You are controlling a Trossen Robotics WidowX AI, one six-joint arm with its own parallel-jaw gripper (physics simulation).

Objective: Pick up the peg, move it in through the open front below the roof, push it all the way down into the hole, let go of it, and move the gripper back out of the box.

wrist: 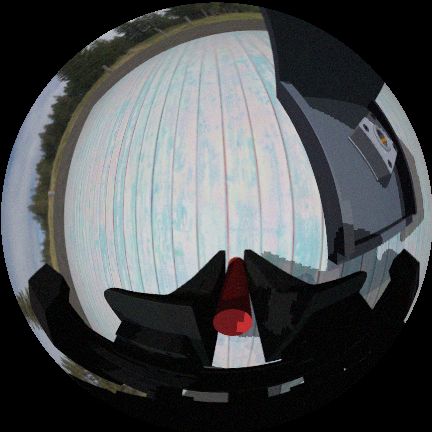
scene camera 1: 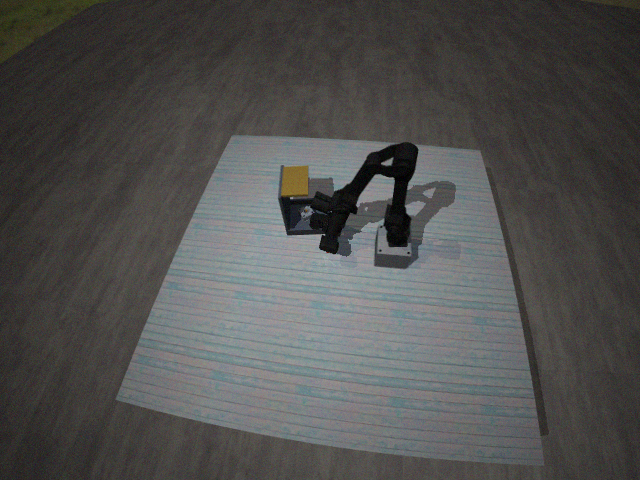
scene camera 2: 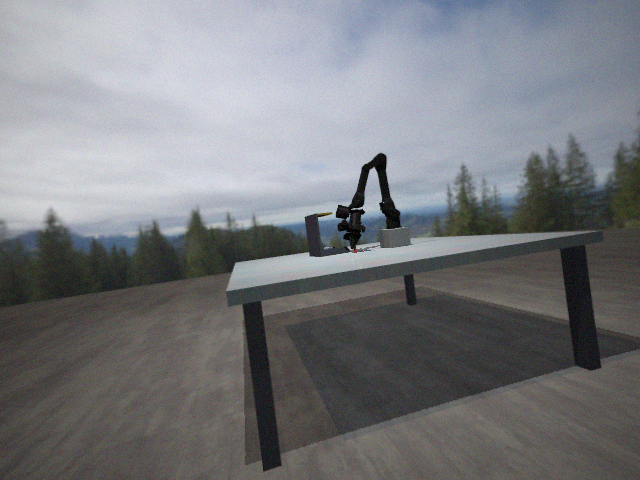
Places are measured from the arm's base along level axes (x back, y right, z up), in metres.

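Pixels of known places: gripper, fingertip midpoint: (wrist: pixel 234 255) (scene camera 2: pixel 352 248); arm's base, link origin: (scene camera 1: pixel 397 238) (scene camera 2: pixel 394 228).
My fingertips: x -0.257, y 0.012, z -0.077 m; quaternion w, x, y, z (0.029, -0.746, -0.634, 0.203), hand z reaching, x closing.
Note:
For each thing: its middle in the pictures, then the offset to it from my fingertips. Level surfaces: height alone.
- red peg, body centre: (wrist: pixel 235 282) (scene camera 2: pixel 354 244) dx +0.013, dy +0.003, dz +0.019 m
- dark box, body centre: (scene camera 1: pixel 306 200) (scene camera 2: pixel 326 234) dx -0.067, dy +0.154, dz +0.090 m
- light grey hole block, body centre: (wrist: pixel 375 142) (scene camera 1: pixel 306 213) dx -0.075, dy +0.164, dz +0.003 m
- table, surface height: dz -0.022 m
My gripper (scene camera 1: pixel 328 245) (scene camera 2: pixel 354 246) (wrist: pixel 234 255) points down at the table outside the box and is shut on the red peg (scene camera 2: pixel 355 250) (wrist: pixel 233 305). The peg stands roughly upright between the fingers, its lower end at or close to the table top. The gripper hides it in scene camera 1. The dark box (scene camera 1: pixel 306 231) (scene camera 2: pixel 313 235) (wrist: pixel 305 130) stands beside the gripper. Its yellow roof (scene camera 1: pixel 294 181) (scene camera 2: pixel 324 213) is above the back part. On the box floor sits a light grey hole block (scene camera 1: pixel 306 211) (wrist: pixel 373 157); its round hole faces up.
The box has a tall dark wall (wrist: pixel 320 50) and a low raised rim around its floor. The arm's grey base block (scene camera 1: pixel 392 256) (scene camera 2: pixel 394 237) stands on the table (scene camera 1: pixel 330 361) (scene camera 2: pixel 413 260) (wrist: pixel 200 150), to the right of the gripper in both scene views.

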